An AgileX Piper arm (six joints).
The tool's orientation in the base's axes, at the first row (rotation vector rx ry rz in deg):
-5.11 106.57 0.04
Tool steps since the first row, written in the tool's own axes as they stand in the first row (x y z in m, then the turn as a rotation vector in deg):
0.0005 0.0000 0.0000 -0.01 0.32 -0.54
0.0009 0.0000 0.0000 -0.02 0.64 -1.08
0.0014 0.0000 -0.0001 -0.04 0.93 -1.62
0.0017 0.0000 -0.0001 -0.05 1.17 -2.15
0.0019 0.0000 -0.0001 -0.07 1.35 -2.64
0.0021 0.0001 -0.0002 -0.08 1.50 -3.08
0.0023 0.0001 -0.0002 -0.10 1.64 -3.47
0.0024 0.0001 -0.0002 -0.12 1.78 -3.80
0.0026 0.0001 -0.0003 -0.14 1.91 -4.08
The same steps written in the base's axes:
-0.0001 0.0000 -0.0005 -0.53 0.29 0.15
-0.0003 -0.0001 -0.0009 -1.07 0.59 0.30
-0.0005 -0.0001 -0.0013 -1.60 0.85 0.46
-0.0006 -0.0001 -0.0016 -2.12 1.07 0.61
-0.0006 -0.0001 -0.0018 -2.59 1.23 0.76
-0.0008 0.0000 -0.0020 -3.02 1.36 0.89
-0.0009 -0.0001 -0.0021 -3.39 1.48 1.02
-0.0009 -0.0001 -0.0022 -3.71 1.61 1.13
-0.0010 -0.0001 -0.0024 -3.98 1.72 1.22

